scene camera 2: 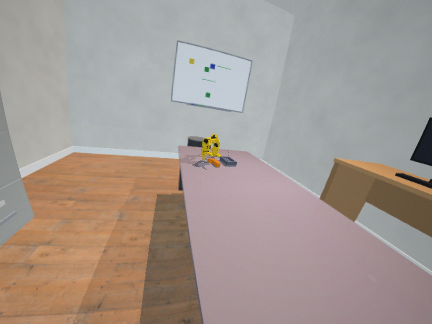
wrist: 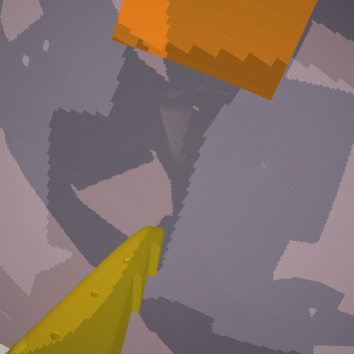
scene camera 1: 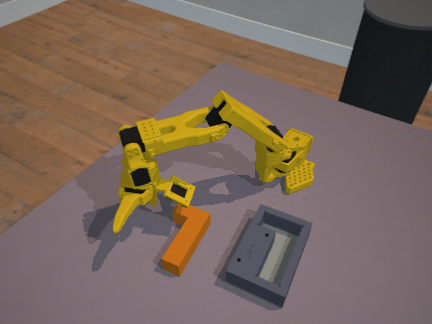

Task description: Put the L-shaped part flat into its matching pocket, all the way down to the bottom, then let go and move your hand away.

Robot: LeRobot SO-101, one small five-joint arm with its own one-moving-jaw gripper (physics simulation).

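Places are measured from the arm's base along level axes (x ahead, y left, z up), in millimetres.
Where they show: end effector, tool point: [scene camera 2: 203,160] [wrist: 160,245] [scene camera 1: 152,205]; arm's base, origin of the base link: [scene camera 2: 215,156] [scene camera 1: 280,179].
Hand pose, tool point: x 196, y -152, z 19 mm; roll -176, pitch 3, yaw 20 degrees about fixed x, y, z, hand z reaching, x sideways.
Note:
Each offset is from my tool point to the top centre of the thing. "spot": to the spot under its first point. Level surfaces: height alone.
The orange L-shaped part @(dx +25, dy +77, dz +11 mm) [scene camera 1: 187,237] [scene camera 2: 214,163] [wrist: 215,30] lies on the table, outside the block and apart from it. Its short leg points toward the gripper. The grey block @(dx -30, dy +216, dz +18 mm) [scene camera 1: 255,290] [scene camera 2: 229,162] with the recessed pocket @(spot: dx -34, dy +224, dz -14 mm) [scene camera 1: 275,257] lies to the right of the part in scene camera 1; the pocket is empty and its floor is pale. My gripper [scene camera 1: 135,217] is fully open and empty, beside the short-leg end of the part and to its left. In the wrist view, one notched jaw [wrist: 120,285] shows, with a gap between its tip and the part. The moving jaw is outside that view.
The arm's base [scene camera 1: 267,162] stands behind the block on the table @(dz -19 mm) [scene camera 1: 365,225] [scene camera 2: 270,240]. The square wrist mount [scene camera 1: 179,190] hangs close by the part's far end. A dark bin [scene camera 1: 387,65] stands beyond the table. A desk [scene camera 2: 345,190] stands at the right in scene camera 2.

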